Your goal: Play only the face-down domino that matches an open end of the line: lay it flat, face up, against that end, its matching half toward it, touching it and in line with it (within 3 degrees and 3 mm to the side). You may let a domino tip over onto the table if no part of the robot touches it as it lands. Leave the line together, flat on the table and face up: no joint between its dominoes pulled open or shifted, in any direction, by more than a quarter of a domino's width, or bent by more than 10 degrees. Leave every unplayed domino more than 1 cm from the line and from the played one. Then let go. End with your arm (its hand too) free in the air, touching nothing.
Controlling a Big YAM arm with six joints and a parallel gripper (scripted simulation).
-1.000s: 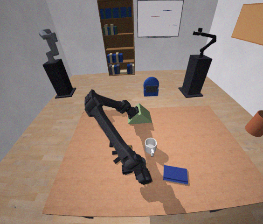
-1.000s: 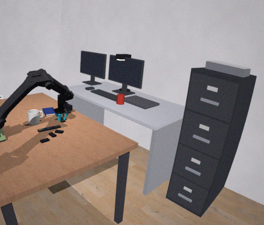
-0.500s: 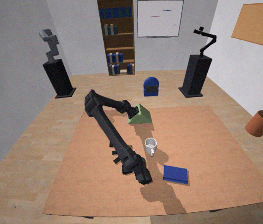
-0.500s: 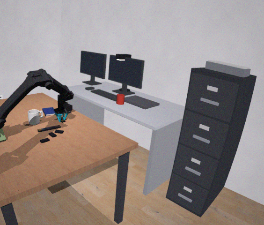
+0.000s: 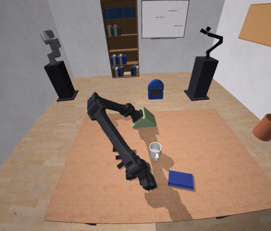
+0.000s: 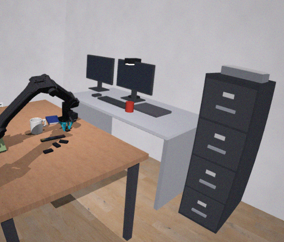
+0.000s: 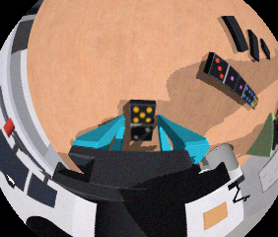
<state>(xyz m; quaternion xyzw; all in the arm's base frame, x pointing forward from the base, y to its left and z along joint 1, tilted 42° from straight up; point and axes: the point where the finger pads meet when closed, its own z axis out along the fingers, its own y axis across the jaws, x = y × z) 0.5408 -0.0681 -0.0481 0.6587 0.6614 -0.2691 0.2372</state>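
My hand is right at the domino. The rest, counted from my hand: blue book 230 mm to the left, 30 mm ahead.
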